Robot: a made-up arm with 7 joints.
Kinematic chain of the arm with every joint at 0, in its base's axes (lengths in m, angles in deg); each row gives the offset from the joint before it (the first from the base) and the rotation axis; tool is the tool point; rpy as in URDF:
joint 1: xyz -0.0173 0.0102 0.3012 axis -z
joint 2: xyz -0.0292 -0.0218 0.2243 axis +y
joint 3: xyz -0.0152 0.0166 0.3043 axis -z
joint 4: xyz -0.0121 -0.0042 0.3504 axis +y
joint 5: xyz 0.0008 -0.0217 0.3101 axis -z
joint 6: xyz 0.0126 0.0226 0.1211 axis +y
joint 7: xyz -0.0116 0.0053 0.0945 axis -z
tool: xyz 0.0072 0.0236 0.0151 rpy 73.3 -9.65 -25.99
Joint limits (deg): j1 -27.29..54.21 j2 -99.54..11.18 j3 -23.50..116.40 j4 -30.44..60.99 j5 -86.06..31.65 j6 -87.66..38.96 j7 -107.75..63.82
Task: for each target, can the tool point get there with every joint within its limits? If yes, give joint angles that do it. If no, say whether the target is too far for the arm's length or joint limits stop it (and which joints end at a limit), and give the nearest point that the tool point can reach.
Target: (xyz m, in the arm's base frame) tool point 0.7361 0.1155 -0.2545
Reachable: no: joint limits stop it (at a limit: joint 1, joint 2, joint 4, joint 6) | nearest point -0.4012 0.8718 0.1180 | short by 1.416 m
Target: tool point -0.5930 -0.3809 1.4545
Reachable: yes | joints -9.85 -29.85 105.41 33.84 -30.19 6.83 2.03
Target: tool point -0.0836 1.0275 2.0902
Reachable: no: too far | nearest point -0.1536 0.6146 1.5392 | short by 0.692 m
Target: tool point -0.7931 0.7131 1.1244
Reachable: yes | joints 44.32 -64.66 28.29 14.42 14.47 -10.60 -3.11
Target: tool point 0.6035 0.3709 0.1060
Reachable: no: joint limits stop it (at a limit: joint 1, joint 2, joint 4, joint 6) | nearest point -0.3525 0.9233 0.2013 | short by 1.108 m
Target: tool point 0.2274 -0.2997 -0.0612
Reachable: no: joint limits stop it (at a limit: joint 1, joint 2, joint 3, joint 4, joint 5, joint 6) | nearest point -0.5306 -0.7200 0.1241 | short by 0.886 m
